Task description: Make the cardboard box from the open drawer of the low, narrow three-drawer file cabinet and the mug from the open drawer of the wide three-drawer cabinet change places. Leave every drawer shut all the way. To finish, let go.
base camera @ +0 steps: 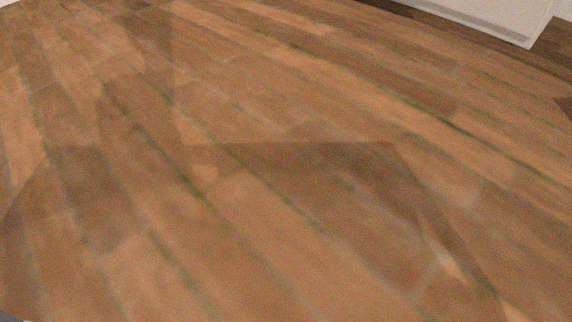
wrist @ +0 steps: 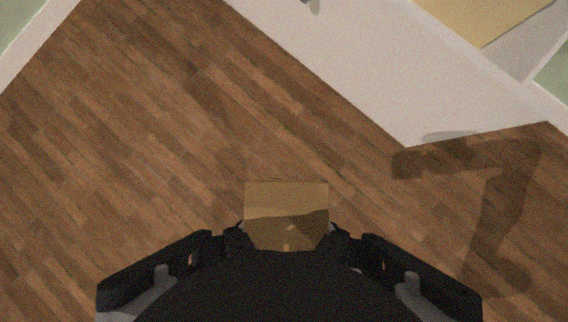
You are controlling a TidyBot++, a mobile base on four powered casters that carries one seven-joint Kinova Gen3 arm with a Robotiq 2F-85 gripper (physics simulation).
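Note:
My gripper (wrist: 286, 226) is shut on the cardboard box (wrist: 286, 199), a small tan block at the lower middle of the wrist view. The box is held above the wooden floor, with its lower part in shadow. The mug does not show in either view. The open drawers cannot be told for certain. The gripper does not show in the base camera view.
A large white piece of furniture (wrist: 370, 65) crosses the upper right of the wrist view, with a yellow surface (wrist: 465, 17) behind its edge. A white edge (wrist: 30, 50) is at upper left. A white body (base camera: 500, 17) stands at upper right in the base view.

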